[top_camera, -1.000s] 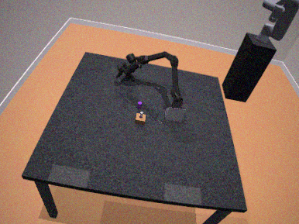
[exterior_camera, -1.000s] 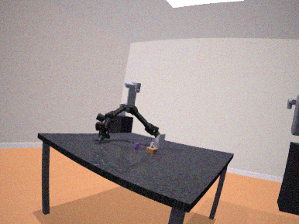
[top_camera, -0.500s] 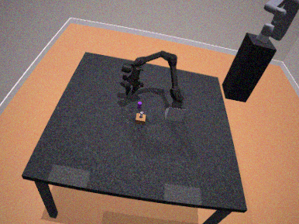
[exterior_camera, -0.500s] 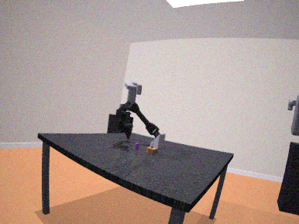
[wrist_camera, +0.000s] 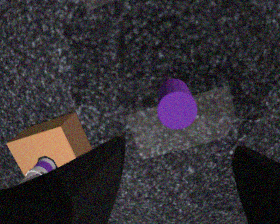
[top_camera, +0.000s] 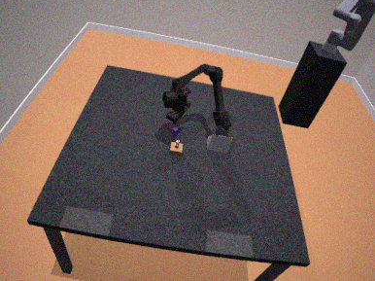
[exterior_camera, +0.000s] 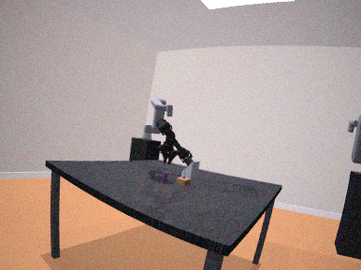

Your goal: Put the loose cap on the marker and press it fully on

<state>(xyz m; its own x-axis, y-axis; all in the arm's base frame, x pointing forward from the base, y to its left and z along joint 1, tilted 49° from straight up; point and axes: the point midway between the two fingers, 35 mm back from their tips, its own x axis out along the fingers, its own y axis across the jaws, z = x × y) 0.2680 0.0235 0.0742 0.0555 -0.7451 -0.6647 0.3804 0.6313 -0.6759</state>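
Now: the purple cap 9 cm below my gripper tip. From my gripper tip the other things lie so: holder block: 13 cm to the left, 9 cm below, 3 cm behind.
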